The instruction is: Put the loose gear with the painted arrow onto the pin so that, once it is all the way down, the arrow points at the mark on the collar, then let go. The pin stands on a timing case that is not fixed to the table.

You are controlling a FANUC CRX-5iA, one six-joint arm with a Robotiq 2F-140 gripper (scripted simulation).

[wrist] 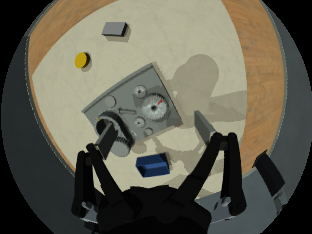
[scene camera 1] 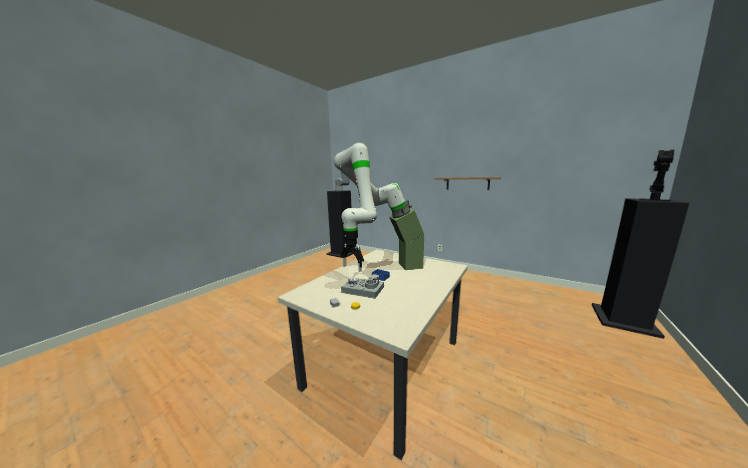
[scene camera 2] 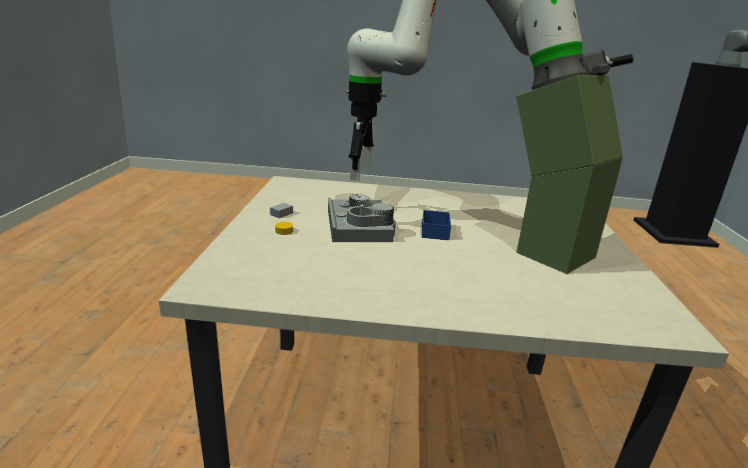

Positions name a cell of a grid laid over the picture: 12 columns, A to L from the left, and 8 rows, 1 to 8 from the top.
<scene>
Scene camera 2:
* gripper: F3
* blue bin: G4
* grey timing case: G4
</scene>
